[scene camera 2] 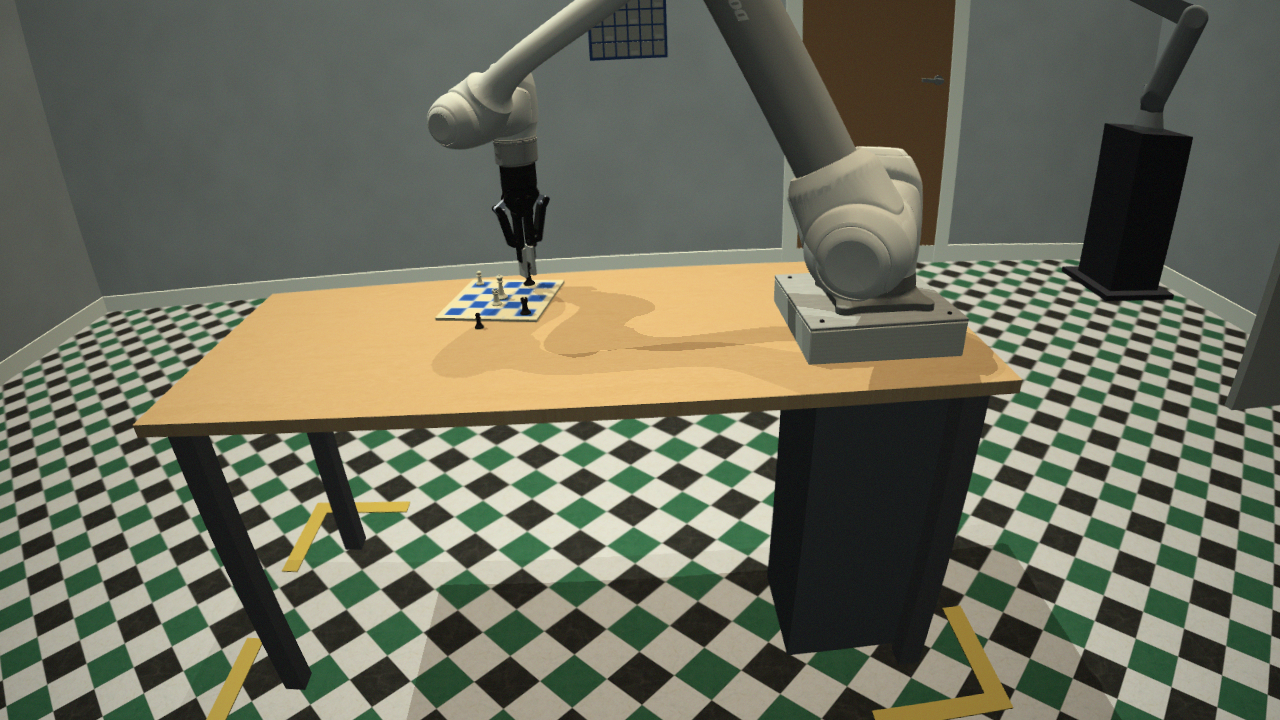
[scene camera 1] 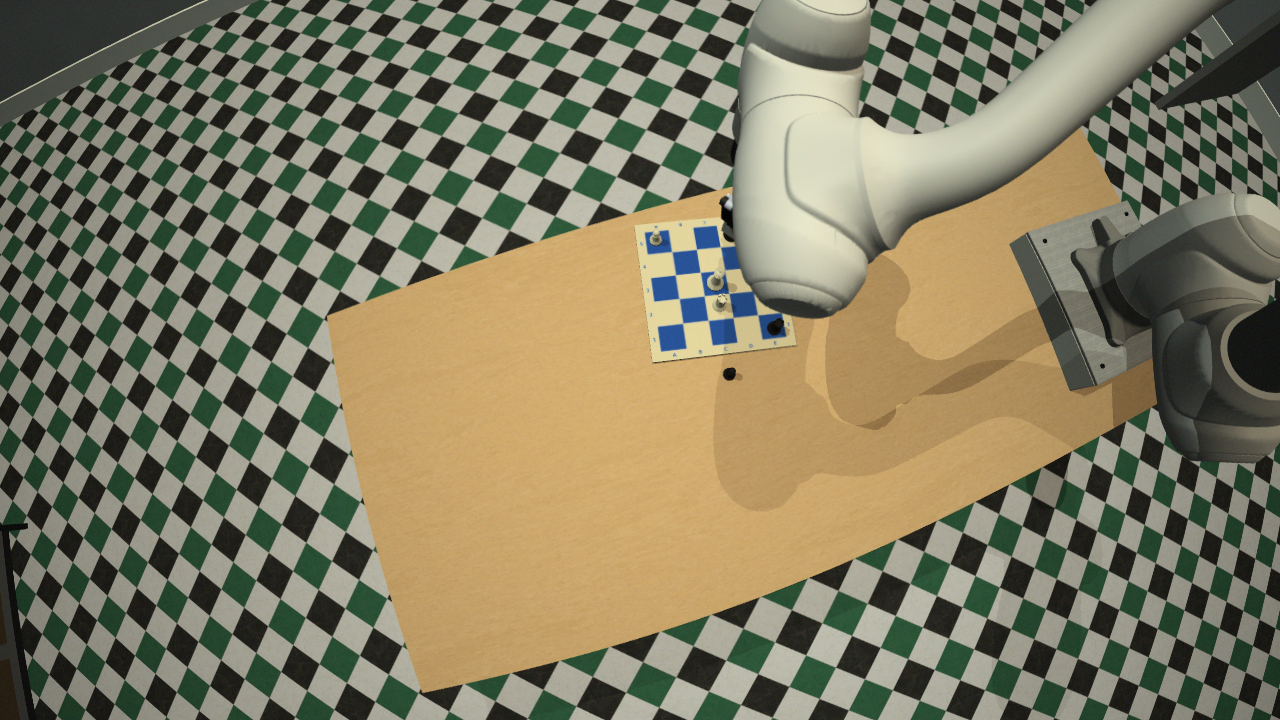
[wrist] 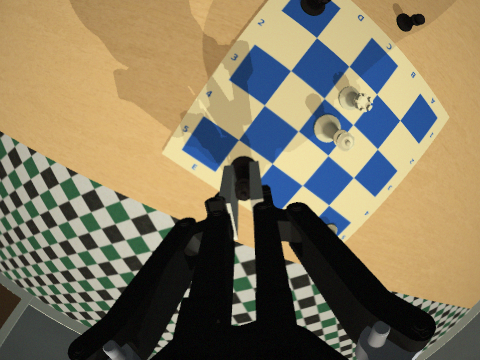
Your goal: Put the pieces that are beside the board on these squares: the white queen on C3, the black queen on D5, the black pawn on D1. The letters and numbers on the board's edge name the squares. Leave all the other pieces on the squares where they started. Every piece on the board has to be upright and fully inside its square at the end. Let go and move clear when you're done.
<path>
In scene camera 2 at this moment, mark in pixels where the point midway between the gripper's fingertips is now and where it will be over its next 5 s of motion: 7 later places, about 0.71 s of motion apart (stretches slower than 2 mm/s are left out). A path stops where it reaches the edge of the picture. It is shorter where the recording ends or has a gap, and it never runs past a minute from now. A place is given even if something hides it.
My gripper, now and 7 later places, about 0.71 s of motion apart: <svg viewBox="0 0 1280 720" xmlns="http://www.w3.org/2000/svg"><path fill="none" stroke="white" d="M528 275L528 274L524 242L523 227L518 229L491 251L472 271L473 283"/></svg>
</path>
